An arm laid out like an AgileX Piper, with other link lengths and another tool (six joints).
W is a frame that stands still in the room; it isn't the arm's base.
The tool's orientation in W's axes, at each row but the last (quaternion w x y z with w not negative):
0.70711 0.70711 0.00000 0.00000
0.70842 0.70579 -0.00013 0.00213
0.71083 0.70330 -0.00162 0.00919
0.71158 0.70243 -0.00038 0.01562
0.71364 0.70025 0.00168 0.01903
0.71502 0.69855 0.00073 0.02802
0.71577 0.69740 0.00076 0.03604
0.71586 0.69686 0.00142 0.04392
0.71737 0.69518 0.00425 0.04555
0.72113 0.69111 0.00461 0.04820
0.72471 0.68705 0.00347 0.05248
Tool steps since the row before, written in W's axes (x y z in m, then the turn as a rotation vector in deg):
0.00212 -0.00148 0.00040 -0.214 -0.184 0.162
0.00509 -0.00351 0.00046 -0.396 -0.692 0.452
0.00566 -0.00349 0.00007 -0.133 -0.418 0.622
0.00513 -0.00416 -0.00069 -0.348 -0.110 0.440
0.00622 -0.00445 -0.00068 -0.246 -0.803 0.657
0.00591 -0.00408 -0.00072 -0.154 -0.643 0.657
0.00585 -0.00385 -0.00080 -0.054 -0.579 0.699
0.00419 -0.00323 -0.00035 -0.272 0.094 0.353
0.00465 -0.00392 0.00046 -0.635 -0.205 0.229
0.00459 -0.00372 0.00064 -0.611 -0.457 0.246
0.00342 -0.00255 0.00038 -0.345 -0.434 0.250
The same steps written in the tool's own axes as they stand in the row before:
0.00212 0.00040 0.00148 -0.214 0.162 0.184
0.00508 0.00043 0.00353 -0.397 0.451 0.693
0.00562 -0.00005 0.00355 -0.128 0.620 0.423
0.00502 -0.00086 0.00426 -0.340 0.446 0.108
0.00607 -0.00092 0.00461 -0.254 0.648 0.808
0.00571 -0.00104 0.00430 -0.155 0.648 0.652
0.00559 -0.00119 0.00412 -0.050 0.686 0.594
0.00394 -0.00068 0.00348 -0.244 0.371 -0.101
0.00438 0.00007 0.00425 -0.634 0.260 0.168
0.00432 0.00020 0.00407 -0.628 0.266 0.422
0.00322 0.00001 0.00282 -0.361 0.252 0.419

